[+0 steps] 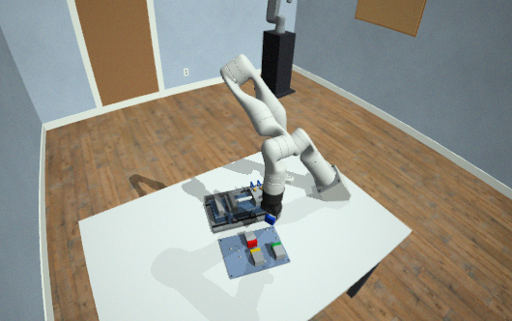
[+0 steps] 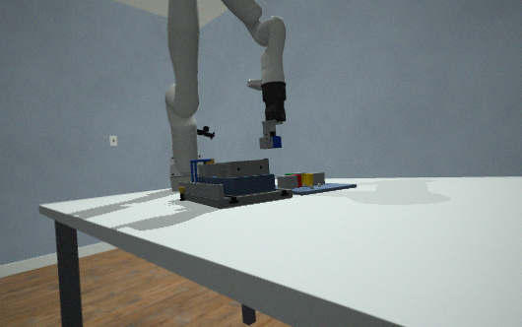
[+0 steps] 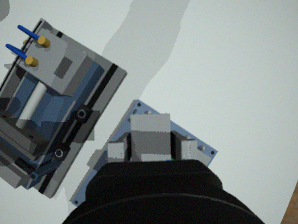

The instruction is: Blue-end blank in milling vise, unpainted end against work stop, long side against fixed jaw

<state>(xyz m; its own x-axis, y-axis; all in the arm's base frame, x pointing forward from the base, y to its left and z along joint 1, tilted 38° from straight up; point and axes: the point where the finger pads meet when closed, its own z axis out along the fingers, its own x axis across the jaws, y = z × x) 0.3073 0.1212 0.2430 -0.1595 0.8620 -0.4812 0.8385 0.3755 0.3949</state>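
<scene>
My gripper is now 20 mm above the blue-ended blank. Round my hand: yellow-ended blank 120 mm ahead, 50 mm to the left, 140 mm below; then red-ended blank 80 mm ahead, 40 mm to the right, 140 mm below; then green-ended blank 40 mm ahead, 80 mm to the left, 140 mm below.
</scene>
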